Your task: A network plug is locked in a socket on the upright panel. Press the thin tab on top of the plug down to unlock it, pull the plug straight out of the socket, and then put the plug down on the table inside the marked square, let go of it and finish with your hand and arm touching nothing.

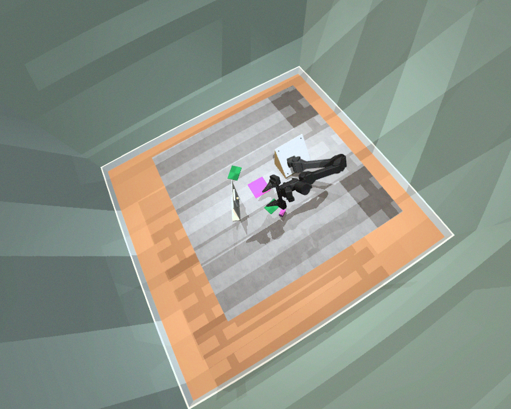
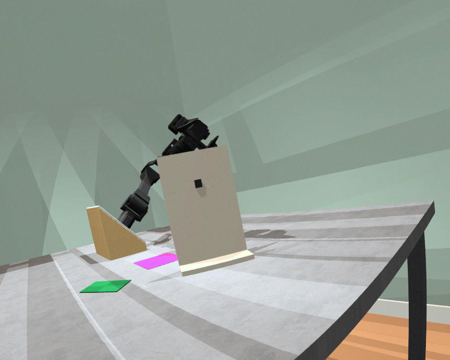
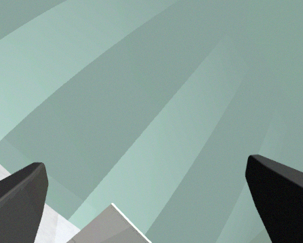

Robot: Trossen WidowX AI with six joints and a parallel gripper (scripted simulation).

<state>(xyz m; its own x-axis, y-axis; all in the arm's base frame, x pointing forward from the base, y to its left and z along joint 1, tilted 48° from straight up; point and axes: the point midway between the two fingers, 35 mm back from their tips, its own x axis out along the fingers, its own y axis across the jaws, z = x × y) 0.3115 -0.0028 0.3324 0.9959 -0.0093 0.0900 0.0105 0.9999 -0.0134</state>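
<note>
Now: the tan network plug 120 mm ahead of my gripper tip, 140 mm to the right of it and 160 mm below it. From my gripper tip the other things lie so: magenta square 60 mm behind, 220 mm to the right, 350 mm below; then beige panel 140 mm ahead, 150 mm to the right, 230 mm below.
</note>
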